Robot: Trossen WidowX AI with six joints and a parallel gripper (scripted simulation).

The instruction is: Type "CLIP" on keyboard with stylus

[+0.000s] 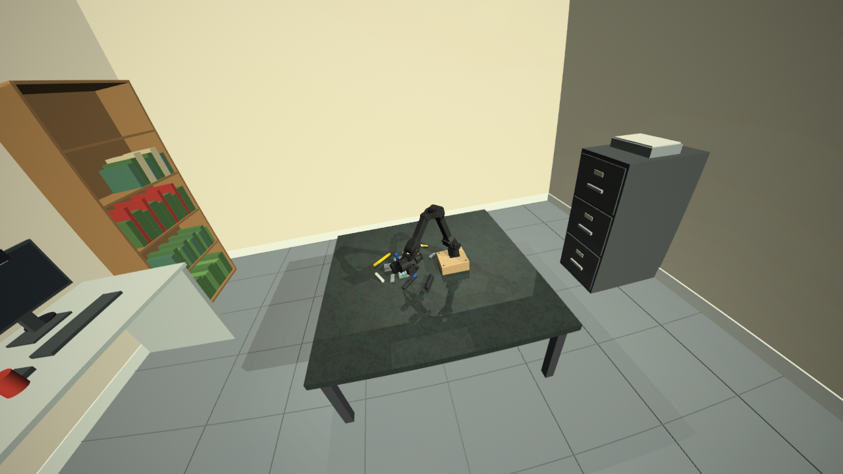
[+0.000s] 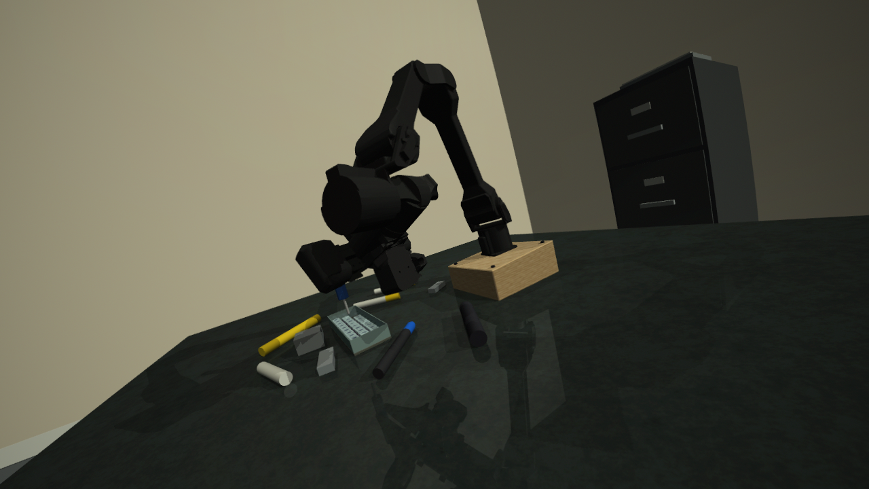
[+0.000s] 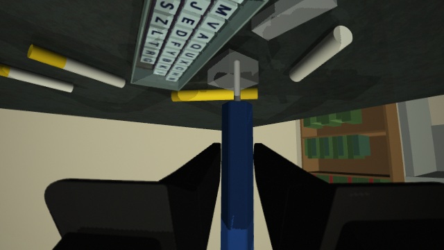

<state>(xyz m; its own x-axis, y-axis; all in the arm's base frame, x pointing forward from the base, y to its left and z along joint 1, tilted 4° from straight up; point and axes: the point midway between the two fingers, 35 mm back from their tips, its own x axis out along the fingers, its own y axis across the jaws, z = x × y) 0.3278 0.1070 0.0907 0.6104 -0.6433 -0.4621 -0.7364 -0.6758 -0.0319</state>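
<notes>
My gripper tip is 10 cm to the left of the grey block, 10 cm above it and 9 cm short of it. The rest, counted from my gripper tip: dark cylinder: 17 cm behind, 11 cm below, 9 cm to the left; then white cylinder: 14 cm ahead, 11 cm below, 1 cm to the right; then blue stylus: 1 cm below.
</notes>
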